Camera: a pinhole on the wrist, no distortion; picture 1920 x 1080 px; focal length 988.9 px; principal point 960.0 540.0 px. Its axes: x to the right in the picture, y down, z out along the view. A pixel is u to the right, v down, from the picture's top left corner.
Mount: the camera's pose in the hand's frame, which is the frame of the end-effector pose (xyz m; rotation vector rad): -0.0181 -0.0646 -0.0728 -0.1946 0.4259 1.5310
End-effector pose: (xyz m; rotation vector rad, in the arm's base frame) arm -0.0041 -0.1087 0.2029 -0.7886 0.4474 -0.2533
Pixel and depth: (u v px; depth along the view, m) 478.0 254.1 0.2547
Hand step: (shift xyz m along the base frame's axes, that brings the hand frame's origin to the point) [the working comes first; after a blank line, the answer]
In the camera's frame: -0.1241 -0.0736 0.2547

0.1717 0.0296 0.1562
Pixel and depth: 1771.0 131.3 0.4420
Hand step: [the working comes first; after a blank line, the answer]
In the camera's frame: 0.3625 -0.1827 0.4420

0.2963 0.3125 -0.2777
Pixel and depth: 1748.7 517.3 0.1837
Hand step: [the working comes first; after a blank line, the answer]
In the camera's frame: 0.1465 -0.0042 0.1837

0.0349 0.1154 -0.0826
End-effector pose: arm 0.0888 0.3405 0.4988 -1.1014 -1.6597 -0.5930
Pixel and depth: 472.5 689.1 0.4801
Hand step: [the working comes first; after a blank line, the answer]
In the camera's frame: -0.2367 0.0724 0.4801

-0.3037 0.3237 -0.1731
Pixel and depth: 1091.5 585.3 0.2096
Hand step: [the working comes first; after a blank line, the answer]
In the camera's frame: 0.0279 0.0096 0.2096

-0.0149 0.1077 -0.0426
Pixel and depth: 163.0 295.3 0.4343
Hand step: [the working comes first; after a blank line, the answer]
In the camera's frame: -0.3500 -0.1075 0.4343

-0.4185 0.3107 0.0111
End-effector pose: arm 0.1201 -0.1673 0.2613 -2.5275 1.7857 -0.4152
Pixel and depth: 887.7 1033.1 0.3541
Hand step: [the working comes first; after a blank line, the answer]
In the camera's frame: -0.0259 0.1766 0.3541

-0.0299 0.0727 -0.3127
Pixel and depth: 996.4 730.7 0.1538
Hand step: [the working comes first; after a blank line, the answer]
In the camera's frame: 0.0057 0.0297 0.1538

0.0071 0.0135 -0.0722
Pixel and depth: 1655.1 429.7 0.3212
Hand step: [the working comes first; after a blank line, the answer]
In the camera's frame: 0.2258 -0.0358 0.3212

-0.1971 -0.1658 -0.1555
